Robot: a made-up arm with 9 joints.
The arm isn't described. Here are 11 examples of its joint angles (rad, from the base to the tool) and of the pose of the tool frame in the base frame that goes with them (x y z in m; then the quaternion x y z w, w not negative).
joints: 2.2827 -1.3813 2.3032 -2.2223 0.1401 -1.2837 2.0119 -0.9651 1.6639
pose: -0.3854 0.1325 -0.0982 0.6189 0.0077 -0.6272 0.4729
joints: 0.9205 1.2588 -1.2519 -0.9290 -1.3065 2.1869 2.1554 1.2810 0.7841
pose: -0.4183 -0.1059 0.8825 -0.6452 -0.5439 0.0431 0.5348
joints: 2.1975 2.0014 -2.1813 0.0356 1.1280 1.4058 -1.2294 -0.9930 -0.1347
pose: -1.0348 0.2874 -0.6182 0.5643 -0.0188 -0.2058 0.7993
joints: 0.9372 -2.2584 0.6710 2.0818 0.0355 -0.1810 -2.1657 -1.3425 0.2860
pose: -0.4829 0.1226 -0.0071 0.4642 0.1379 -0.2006 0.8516
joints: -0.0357 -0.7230 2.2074 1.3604 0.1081 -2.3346 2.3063 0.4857 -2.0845
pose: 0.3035 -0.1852 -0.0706 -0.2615 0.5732 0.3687 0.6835
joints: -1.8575 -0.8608 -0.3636 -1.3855 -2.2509 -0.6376 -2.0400 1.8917 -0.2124
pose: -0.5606 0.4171 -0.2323 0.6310 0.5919 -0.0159 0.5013
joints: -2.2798 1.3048 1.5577 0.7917 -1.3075 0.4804 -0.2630 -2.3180 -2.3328
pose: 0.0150 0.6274 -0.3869 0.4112 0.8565 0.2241 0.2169
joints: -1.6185 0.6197 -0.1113 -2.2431 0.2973 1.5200 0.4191 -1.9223 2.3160
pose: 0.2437 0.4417 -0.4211 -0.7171 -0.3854 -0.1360 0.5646
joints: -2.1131 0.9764 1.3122 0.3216 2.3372 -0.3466 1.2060 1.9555 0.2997
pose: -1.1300 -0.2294 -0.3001 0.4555 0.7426 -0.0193 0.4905
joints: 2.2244 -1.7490 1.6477 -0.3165 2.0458 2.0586 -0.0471 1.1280 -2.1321
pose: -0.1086 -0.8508 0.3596 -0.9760 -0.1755 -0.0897 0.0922
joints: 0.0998 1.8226 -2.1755 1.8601 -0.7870 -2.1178 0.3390 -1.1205 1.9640
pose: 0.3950 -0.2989 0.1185 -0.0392 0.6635 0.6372 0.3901
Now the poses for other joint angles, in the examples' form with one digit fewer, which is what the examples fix.
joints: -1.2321 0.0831 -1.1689 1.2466 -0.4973 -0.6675 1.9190 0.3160 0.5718
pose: -0.118 1.049 -0.359 0.642 0.096 0.740 0.174
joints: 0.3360 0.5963 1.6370 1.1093 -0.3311 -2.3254 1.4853 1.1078 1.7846
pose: -0.009 0.171 0.341 -0.085 0.475 -0.829 0.283
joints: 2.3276 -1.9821 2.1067 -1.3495 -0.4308 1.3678 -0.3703 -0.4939 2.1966
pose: -0.751 -0.312 -0.131 0.676 -0.458 0.574 0.062
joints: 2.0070 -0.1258 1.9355 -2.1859 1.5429 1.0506 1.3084 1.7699 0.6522
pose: 0.243 -0.058 -1.171 0.640 -0.167 -0.060 0.748
